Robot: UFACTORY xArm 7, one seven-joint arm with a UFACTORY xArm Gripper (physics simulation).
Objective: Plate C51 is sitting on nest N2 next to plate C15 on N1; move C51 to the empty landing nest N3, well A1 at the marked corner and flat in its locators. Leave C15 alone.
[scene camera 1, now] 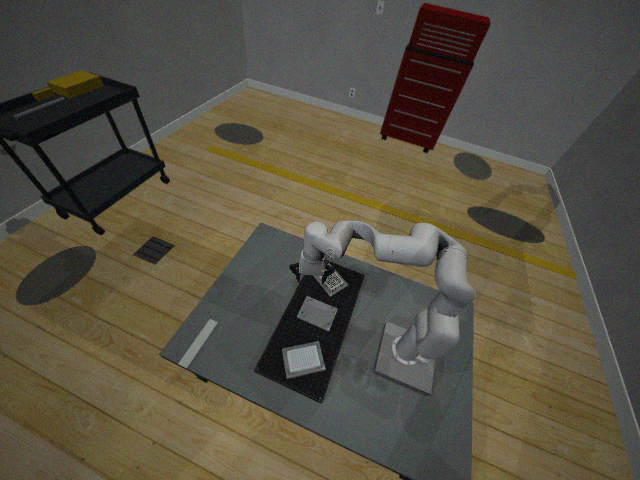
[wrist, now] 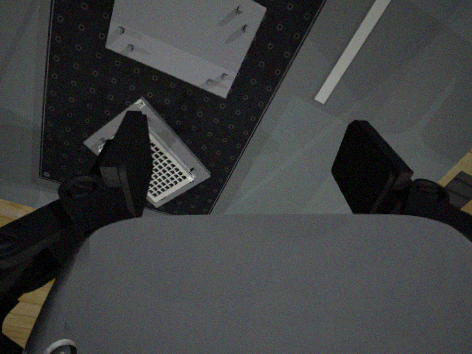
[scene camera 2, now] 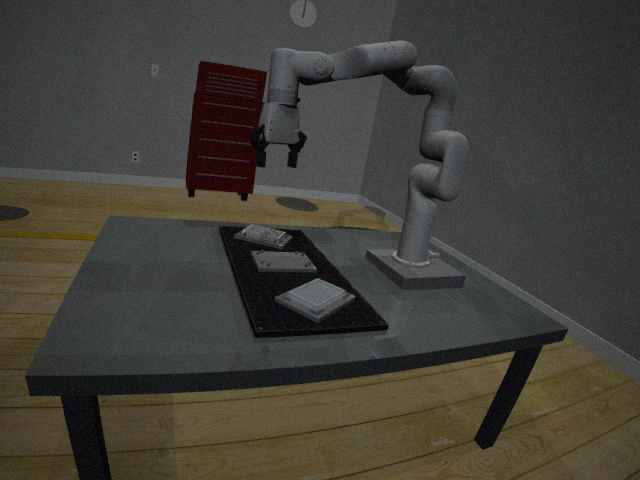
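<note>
A pale plate with a fine well grid (scene camera 1: 303,359) (scene camera 2: 317,295) sits on a grey nest at the front end of the black board (scene camera 1: 279,338) (scene camera 2: 253,294) (wrist: 75,90). A second plate, with darker wells (scene camera 1: 333,281) (scene camera 2: 264,233) (wrist: 167,175), sits on a nest at the back end. Their labels are unreadable, so I cannot tell which is C51 or C15. The middle nest (scene camera 1: 316,313) (scene camera 2: 283,261) (wrist: 185,40) is empty, with small locator pegs. My gripper (scene camera 1: 311,276) (scene camera 2: 277,159) (wrist: 248,143) is open and empty, high above the back of the table; its left finger partly hides the back plate in the wrist view.
A white strip (scene camera 1: 197,343) (wrist: 352,52) lies on the grey table (scene camera 1: 232,304) (scene camera 2: 155,310), left of the board. The arm's base plate (scene camera 1: 405,370) (scene camera 2: 431,280) is right of the board. A red cabinet (scene camera 1: 429,82) (scene camera 2: 227,134) stands beyond the table.
</note>
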